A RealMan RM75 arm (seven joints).
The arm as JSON. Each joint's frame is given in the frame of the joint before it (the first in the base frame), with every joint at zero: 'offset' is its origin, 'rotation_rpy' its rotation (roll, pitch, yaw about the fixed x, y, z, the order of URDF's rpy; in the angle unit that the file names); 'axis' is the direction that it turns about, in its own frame. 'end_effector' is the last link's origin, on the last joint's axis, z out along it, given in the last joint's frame.
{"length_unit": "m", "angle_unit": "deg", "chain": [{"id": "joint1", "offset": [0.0, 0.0, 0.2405], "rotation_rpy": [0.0, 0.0, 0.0], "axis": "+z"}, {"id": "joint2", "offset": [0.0, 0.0, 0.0], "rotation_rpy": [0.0, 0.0, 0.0], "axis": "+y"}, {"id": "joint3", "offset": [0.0, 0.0, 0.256], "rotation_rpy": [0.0, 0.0, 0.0], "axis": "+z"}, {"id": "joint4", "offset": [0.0, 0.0, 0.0], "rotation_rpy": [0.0, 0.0, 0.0], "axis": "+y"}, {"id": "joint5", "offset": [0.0, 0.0, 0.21], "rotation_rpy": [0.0, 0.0, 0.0], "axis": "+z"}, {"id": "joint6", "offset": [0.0, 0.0, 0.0], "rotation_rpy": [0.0, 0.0, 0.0], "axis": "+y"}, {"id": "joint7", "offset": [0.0, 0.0, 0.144], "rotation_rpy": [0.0, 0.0, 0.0], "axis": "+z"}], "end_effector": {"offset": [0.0, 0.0, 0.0], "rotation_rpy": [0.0, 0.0, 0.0]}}
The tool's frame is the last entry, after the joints.
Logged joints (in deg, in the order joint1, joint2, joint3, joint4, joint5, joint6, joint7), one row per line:
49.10 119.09 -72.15 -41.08 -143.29 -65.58 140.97
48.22 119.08 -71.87 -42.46 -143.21 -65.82 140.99
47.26 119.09 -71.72 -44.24 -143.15 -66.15 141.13
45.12 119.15 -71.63 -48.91 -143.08 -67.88 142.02
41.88 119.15 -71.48 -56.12 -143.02 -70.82 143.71
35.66 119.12 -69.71 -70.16 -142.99 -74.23 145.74
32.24 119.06 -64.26 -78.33 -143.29 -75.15 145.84
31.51 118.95 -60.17 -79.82 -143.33 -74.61 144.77
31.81 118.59 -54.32 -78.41 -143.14 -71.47 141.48
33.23 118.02 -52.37 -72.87 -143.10 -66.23 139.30
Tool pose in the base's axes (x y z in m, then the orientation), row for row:
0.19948 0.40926 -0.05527 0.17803 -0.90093 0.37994 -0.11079
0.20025 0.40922 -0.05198 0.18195 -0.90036 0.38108 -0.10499
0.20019 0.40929 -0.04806 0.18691 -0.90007 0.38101 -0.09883
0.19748 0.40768 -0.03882 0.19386 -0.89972 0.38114 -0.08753
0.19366 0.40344 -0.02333 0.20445 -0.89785 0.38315 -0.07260
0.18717 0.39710 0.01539 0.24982 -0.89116 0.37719 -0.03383
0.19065 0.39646 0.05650 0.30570 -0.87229 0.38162 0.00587
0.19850 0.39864 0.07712 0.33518 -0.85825 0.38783 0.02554
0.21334 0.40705 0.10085 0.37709 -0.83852 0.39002 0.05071
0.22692 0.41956 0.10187 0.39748 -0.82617 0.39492 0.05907
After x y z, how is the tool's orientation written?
As a quaternion, w x y z.
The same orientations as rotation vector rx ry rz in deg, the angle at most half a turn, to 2 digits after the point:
-146.02 61.58 -17.96
-145.62 61.63 -16.98
-145.18 61.46 -15.94
-144.58 61.25 -14.07
-143.46 61.22 -11.60
-139.03 58.85 -5.28
-132.29 57.88 0.89
-128.29 57.97 3.82
-122.85 57.14 7.43
-119.89 57.31 8.57

